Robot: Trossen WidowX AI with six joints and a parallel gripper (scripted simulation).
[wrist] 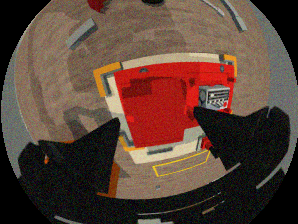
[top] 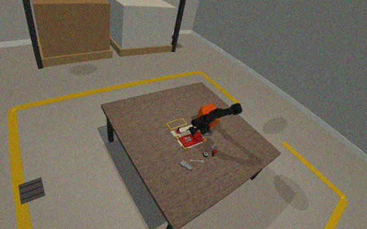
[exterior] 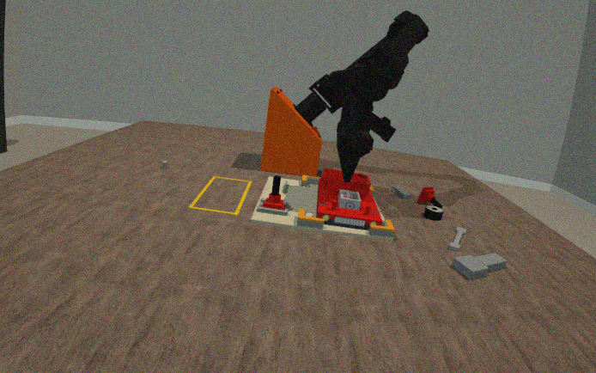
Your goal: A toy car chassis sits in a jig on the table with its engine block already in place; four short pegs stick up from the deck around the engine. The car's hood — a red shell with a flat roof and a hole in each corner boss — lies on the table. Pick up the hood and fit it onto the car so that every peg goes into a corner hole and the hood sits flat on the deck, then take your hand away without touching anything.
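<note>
My gripper tip is now 10 mm above the red hood. Also, from my gripper tip: bolt (170 mm ahead, 180 mm to the left, 50 mm below).
</note>
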